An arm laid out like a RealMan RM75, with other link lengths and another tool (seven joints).
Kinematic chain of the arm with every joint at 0, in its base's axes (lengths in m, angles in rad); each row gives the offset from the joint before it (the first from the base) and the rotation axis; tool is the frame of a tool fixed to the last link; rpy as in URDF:
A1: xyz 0 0 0.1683 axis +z
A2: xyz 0 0 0 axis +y
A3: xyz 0 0 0.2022 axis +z
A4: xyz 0 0 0 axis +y
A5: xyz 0 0 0.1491 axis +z
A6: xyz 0 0 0 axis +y
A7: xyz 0 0 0.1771 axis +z
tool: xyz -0.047 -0.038 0.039 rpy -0.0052 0 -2.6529
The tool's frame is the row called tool.
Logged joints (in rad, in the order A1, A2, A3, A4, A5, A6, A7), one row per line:
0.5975 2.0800 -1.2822 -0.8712 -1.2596 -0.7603 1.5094
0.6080 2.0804 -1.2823 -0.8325 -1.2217 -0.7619 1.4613
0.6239 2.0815 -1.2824 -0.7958 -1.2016 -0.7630 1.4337
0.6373 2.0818 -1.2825 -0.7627 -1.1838 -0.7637 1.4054
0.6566 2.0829 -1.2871 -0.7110 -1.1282 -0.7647 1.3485
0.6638 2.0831 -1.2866 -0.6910 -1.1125 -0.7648 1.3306
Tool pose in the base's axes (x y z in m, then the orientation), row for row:
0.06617 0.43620 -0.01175 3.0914 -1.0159 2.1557
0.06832 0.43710 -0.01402 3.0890 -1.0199 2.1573
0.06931 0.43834 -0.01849 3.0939 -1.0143 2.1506
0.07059 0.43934 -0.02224 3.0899 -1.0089 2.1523
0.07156 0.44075 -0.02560 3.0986 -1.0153 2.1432
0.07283 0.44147 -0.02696 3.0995 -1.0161 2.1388
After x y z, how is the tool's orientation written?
As angles about the fixed x, y, z axes (roll, pitch, yaw), in radians.
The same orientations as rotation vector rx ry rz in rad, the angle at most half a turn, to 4 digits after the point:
-1.0640 -1.9160 -0.6257
-1.0621 -1.9128 -0.6288
-1.0683 -1.9156 -0.6254
-1.0716 -1.9206 -0.6264
-1.0725 -1.9121 -0.6252
-1.0760 -1.9096 -0.6270

